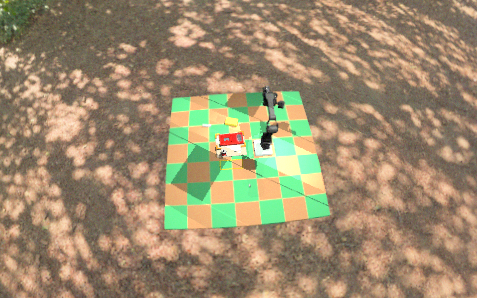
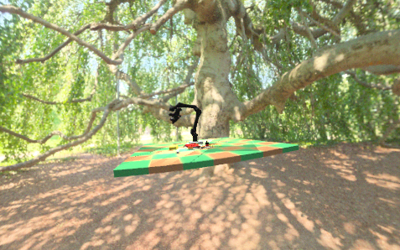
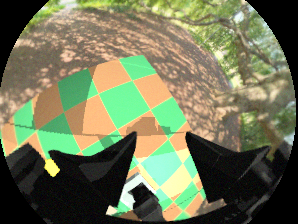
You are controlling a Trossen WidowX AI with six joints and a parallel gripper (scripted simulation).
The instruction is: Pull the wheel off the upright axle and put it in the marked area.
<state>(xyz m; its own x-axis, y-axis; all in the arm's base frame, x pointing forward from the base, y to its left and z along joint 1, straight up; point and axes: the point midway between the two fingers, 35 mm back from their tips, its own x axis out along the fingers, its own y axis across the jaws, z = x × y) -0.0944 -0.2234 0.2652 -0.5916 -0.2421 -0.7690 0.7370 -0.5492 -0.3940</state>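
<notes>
My gripper tip is now 470 mm short of the wheel, 260 mm to the right of it and 230 mm above it. Round my gripper tip: yellow block: 380 mm ahead, 60 mm to the right, 250 mm below.
</notes>
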